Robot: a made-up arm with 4 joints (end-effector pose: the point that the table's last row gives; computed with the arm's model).
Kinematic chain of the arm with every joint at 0, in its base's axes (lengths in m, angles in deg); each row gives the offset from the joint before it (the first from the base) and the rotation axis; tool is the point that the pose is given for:
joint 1: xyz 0 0 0.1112 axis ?
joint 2: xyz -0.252 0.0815 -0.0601 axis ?
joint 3: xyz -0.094 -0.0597 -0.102 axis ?
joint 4: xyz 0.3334 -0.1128 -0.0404 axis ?
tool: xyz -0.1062 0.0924 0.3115
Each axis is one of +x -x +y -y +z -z.
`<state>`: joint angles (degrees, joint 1 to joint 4).
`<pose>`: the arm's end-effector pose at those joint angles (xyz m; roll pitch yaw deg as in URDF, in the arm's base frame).
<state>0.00 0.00 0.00 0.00</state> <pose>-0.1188 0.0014 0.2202 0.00 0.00 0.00</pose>
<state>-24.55 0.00 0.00 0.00</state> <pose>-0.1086 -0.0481 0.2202 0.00 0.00 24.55</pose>
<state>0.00 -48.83 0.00 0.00</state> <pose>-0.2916 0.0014 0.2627 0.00 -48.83 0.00</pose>
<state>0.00 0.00 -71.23 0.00</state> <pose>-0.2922 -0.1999 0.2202 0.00 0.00 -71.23</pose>
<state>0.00 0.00 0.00 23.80</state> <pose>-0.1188 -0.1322 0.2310 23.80 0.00 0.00</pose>
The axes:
joint 1: -z
joint 2: +y
joint 3: +z
joint 4: +x

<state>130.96 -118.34 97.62 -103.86</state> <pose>0.0677 -0.2649 -0.0587 137.59 6.70 -44.59</pose>
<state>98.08 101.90 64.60 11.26</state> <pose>0.2023 0.0631 -0.0630 114.39 24.82 -2.49</pose>
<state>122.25 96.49 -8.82 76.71</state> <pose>-0.2124 0.4188 -0.0206 -49.86 79.06 111.68</pose>
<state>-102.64 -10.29 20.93 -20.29</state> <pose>-0.1345 -0.2203 0.1828 -24.00 -9.60 123.88</pose>
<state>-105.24 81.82 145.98 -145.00</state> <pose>0.0423 -0.7527 0.2610 -69.41 -55.13 -152.86</pose>
